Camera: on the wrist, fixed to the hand. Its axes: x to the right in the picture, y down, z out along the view.
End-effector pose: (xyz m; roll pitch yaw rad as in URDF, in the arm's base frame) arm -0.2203 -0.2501 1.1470 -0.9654 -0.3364 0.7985
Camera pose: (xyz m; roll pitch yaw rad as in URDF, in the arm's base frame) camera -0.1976 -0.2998 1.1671 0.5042 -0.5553 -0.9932
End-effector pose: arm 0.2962 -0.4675 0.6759 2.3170 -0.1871 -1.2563
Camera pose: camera 0.3450 -0.4428 0.6559 3.0390 0.4444 0.2262
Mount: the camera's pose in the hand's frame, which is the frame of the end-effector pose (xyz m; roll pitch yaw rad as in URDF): -0.0120 -0.0500 -0.0274 0.1034 0.3721 -1.5727
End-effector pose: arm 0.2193 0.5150 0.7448 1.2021 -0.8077 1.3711
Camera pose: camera 0.2184 0.5484 0.6971 1.6781 0.7649 1.3758
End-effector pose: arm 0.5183 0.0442 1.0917 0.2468 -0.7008 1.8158
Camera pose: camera 0.5550 0.0697 1.0543 0.9065 0.4607 0.6742
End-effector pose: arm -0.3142 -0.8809 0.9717 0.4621 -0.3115 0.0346
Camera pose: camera -0.3101 -0.9133 0.9235 0.5495 0.7833 -1.2125
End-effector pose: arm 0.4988 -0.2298 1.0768 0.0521 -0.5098 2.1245
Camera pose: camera 0.5379 -0.2008 1.0448 0.6538 0.3684 0.7690
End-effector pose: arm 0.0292 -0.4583 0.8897 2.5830 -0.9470 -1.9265
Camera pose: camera 0.0841 -0.4740 0.8781 2.2905 0.1100 -0.5066
